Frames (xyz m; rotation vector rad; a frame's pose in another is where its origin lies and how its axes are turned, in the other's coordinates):
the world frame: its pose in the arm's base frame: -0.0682 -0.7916 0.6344 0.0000 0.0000 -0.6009
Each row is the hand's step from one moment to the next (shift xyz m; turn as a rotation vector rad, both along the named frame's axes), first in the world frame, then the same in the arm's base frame.
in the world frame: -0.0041 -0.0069 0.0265 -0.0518 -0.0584 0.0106
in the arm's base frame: -0.0073 -0.0034 0.0265 -0.0757 -0.0189 0.0106
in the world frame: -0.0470 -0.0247 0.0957 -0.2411 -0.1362 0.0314
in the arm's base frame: -0.0527 0.0062 0.0957 -0.2759 0.0240 0.0314
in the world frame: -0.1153 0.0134 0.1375 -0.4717 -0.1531 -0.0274
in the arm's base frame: -0.0875 0.0762 0.1375 -0.4756 0.1404 -0.0274
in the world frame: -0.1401 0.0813 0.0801 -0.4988 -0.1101 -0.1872
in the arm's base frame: -0.0696 0.1463 0.0801 -0.4737 0.1912 -0.1872
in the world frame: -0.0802 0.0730 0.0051 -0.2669 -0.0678 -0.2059
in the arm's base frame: -0.0249 0.1056 0.0051 -0.2585 0.0950 -0.2059
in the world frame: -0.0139 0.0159 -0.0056 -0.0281 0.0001 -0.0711
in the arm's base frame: -0.0025 0.0210 -0.0056 -0.0231 0.0160 -0.0711
